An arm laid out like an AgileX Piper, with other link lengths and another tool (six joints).
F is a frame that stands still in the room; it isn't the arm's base.
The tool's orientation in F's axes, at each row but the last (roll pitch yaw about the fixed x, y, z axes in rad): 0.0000 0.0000 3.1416; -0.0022 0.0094 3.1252; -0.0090 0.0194 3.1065; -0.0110 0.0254 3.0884; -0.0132 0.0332 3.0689; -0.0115 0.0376 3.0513; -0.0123 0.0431 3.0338; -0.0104 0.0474 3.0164; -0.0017 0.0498 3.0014; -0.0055 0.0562 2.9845; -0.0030 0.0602 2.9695; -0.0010 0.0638 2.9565; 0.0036 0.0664 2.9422
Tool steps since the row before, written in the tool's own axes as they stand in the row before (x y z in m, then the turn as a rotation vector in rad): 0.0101 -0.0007 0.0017 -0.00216 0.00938 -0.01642; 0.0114 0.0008 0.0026 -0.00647 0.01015 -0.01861; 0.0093 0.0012 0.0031 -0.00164 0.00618 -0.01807; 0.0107 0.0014 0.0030 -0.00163 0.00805 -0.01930; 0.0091 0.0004 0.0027 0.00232 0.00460 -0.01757; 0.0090 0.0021 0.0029 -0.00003 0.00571 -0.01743; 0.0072 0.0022 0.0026 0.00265 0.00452 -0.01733; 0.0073 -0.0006 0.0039 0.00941 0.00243 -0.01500; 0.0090 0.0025 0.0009 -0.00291 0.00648 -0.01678; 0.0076 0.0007 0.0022 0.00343 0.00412 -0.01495; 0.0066 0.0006 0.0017 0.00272 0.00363 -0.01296; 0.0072 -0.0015 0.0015 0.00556 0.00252 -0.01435; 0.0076 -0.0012 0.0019 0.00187 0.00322 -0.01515
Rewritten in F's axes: -0.0101 0.0007 0.0017 0.00216 -0.00938 -0.01642; -0.0114 -0.0006 0.0025 0.00648 -0.01022 -0.01857; -0.0094 -0.0009 0.0029 0.00178 -0.00608 -0.01809; -0.0108 -0.0009 0.0027 0.00170 -0.00794 -0.01934; -0.0092 0.0002 0.0024 -0.00205 -0.00423 -0.01770; -0.0093 -0.0013 0.0025 0.00019 -0.00555 -0.01748; -0.0075 -0.0014 0.0023 -0.00235 -0.00408 -0.01748; -0.0073 0.0015 0.0036 -0.00890 -0.00117 -0.01545; -0.0093 -0.0012 0.0004 0.00280 -0.00691 -0.01663; -0.0077 0.0005 0.0018 -0.00318 -0.00358 -0.01514; -0.0067 0.0005 0.0013 -0.00252 -0.00321 -0.01311; -0.0069 0.0028 0.0010 -0.00502 -0.00161 -0.01468; -0.0073 0.0027 0.0014 -0.00149 -0.00304 -0.01523
